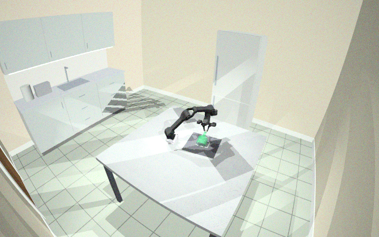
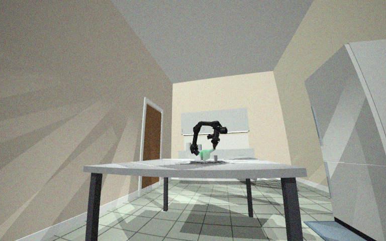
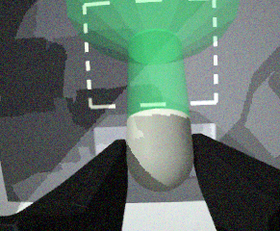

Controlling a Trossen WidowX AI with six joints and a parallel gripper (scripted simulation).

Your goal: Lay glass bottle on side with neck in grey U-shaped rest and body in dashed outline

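Right now the green glass bottle is 1 cm ahead of my gripper tip, 4 cm to the right of it and 2 cm below it. From my gripper tip the other things lie so: dark grey mat (1 cm ahead, 6 cm to the right, 12 cm below).
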